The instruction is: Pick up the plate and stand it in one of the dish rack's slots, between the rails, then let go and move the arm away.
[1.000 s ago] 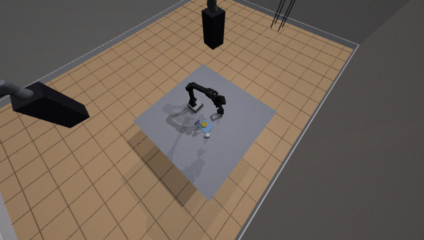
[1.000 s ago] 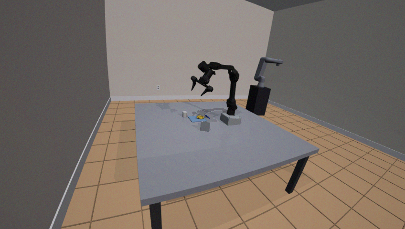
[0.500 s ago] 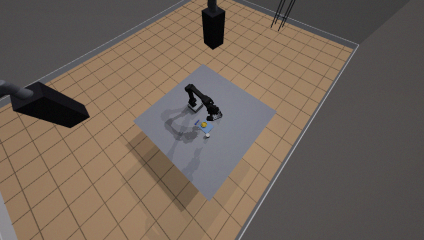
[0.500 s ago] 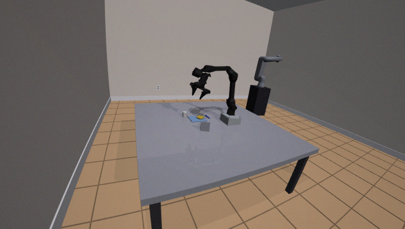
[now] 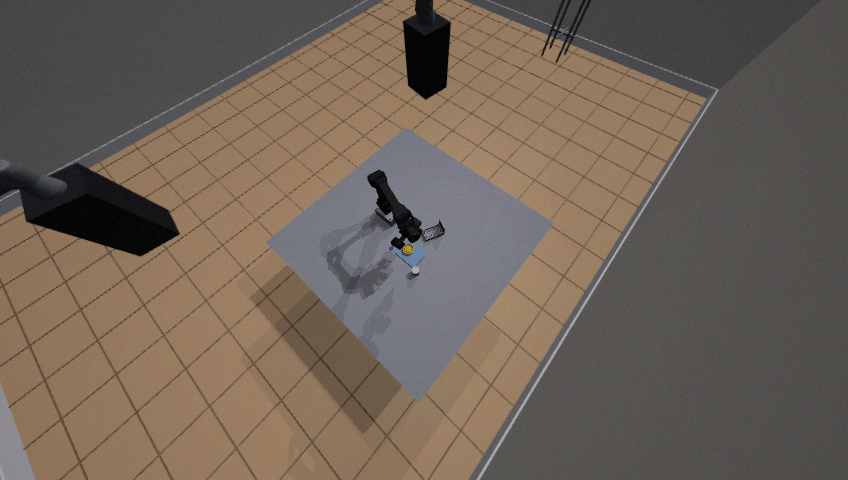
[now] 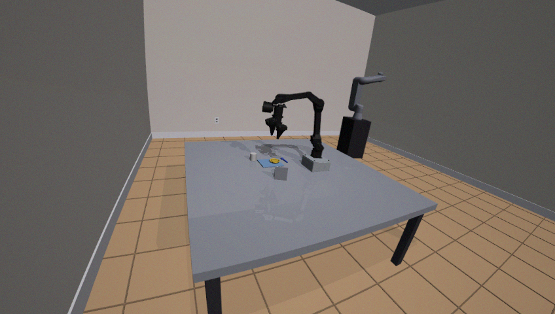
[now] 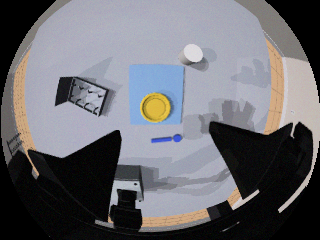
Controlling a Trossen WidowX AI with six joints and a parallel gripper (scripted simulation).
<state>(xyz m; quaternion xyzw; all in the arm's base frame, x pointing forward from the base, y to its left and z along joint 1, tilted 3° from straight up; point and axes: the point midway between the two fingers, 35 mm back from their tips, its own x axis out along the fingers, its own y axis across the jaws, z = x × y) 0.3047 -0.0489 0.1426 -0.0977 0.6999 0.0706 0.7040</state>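
My gripper tip is 2 cm past the yellow plate and 17 cm above it. From my gripper tip the other things lie so: blue mat (1 cm ahead, 18 cm below); then white cup (12 cm ahead, 6 cm to the right, 16 cm below); then grey dish rack (1 cm behind, 19 cm to the left, 16 cm below).
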